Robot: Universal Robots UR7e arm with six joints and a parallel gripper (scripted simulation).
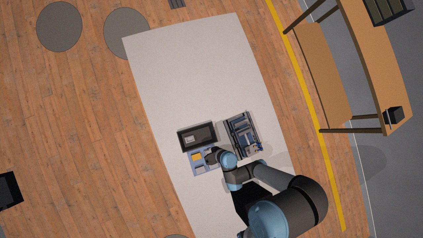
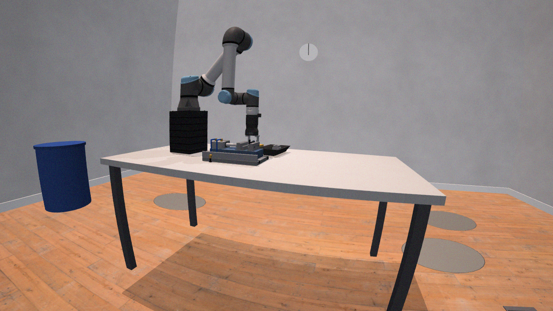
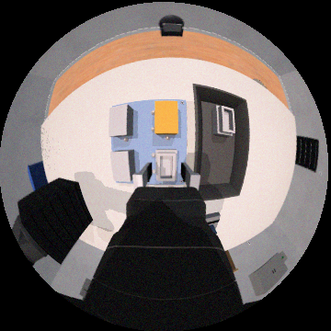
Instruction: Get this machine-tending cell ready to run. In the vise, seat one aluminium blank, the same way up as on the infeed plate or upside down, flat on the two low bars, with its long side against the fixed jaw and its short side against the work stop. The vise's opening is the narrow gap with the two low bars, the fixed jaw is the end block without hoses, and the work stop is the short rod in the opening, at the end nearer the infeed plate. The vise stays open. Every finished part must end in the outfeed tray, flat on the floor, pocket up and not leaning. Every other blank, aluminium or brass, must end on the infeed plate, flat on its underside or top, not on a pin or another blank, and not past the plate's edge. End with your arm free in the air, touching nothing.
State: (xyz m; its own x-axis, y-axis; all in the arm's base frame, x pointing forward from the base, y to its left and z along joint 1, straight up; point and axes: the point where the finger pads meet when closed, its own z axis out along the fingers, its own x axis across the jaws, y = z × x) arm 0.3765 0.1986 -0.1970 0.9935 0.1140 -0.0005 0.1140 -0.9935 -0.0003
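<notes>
The brass blank lies 90 mm to the left of my hand, 40 mm below it and 10 mm behind it. Also, from my hand: vise 250 mm to the right, 60 mm ahead, 20 mm below.
</notes>
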